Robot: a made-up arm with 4 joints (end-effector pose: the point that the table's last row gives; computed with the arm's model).
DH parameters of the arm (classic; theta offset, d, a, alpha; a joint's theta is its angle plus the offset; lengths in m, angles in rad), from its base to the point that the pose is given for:
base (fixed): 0 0.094 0 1.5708
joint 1: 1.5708 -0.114 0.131 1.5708
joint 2: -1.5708 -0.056 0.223 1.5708
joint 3: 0 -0.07 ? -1.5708
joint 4: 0 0.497 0.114 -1.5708
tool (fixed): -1.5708 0.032 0 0
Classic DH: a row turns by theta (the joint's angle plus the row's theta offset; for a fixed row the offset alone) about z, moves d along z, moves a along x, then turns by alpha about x.
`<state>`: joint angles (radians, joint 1 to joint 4).
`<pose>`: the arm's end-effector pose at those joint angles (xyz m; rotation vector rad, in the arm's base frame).
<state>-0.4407 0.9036 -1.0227 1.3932</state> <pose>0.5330 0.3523 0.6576 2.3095 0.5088 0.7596</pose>
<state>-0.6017 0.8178 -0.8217 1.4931</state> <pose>0.6399 0.3530 0.4531 2.4062 0.6221 0.2935</pose>
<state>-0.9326 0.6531 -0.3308 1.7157</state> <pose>0.6311 0.2494 0.0134 2.3421 0.6432 -0.7558</pose>
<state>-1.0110 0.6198 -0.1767 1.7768</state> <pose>0.5799 0.1939 -0.0723 2.2567 0.5798 -1.0242</pose>
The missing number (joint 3, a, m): -0.034
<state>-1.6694 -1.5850 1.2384 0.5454</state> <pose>0.3437 0.2738 -0.0912 -1.0105 0.3851 0.2338</pose>
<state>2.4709 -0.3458 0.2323 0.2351</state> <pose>-0.4665 0.3230 0.2198 0.2309 -2.5211 -0.2353</pose>
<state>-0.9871 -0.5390 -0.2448 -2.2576</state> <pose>0.2143 0.3211 -0.2989 -2.3091 -0.0021 1.4961</pose>
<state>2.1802 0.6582 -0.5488 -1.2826</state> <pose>-0.5441 0.5336 0.1445 -0.7514 -2.5253 -0.5278</pose>
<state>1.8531 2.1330 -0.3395 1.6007</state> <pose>-0.4160 -0.2130 0.4270 -1.2131 -0.5656 -2.3703</pose>
